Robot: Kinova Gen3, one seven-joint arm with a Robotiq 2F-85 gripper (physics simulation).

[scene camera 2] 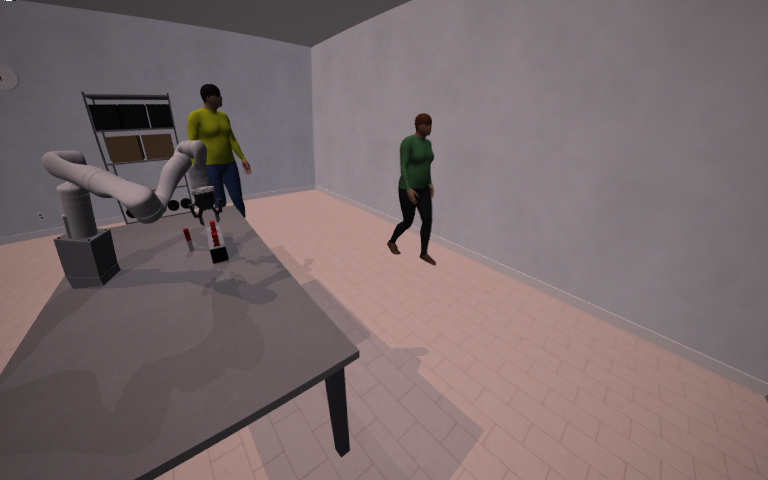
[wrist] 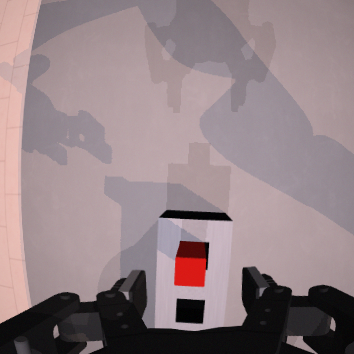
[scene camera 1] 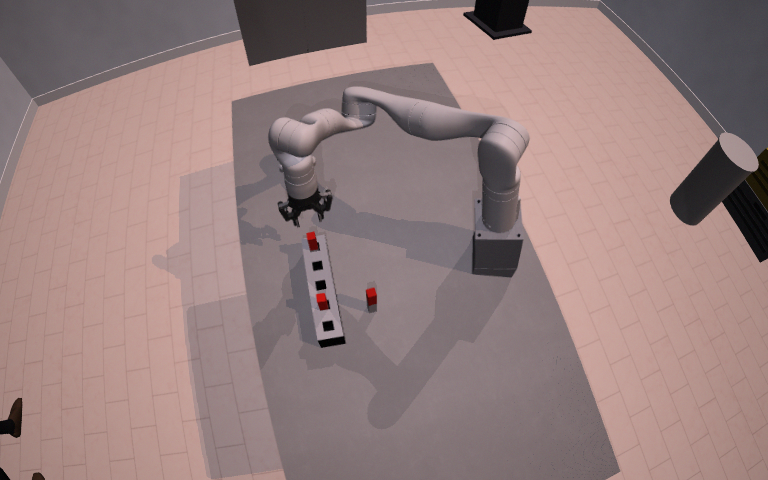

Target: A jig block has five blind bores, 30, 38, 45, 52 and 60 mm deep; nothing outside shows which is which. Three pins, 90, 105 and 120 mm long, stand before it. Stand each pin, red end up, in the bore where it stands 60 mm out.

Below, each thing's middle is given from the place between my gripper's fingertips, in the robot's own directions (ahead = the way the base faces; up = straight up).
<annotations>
Right now my hand is 3 cm short of the jig block (scene camera 1: 328, 325), 13 cm to the right of it and 15 cm above it.
</annotations>
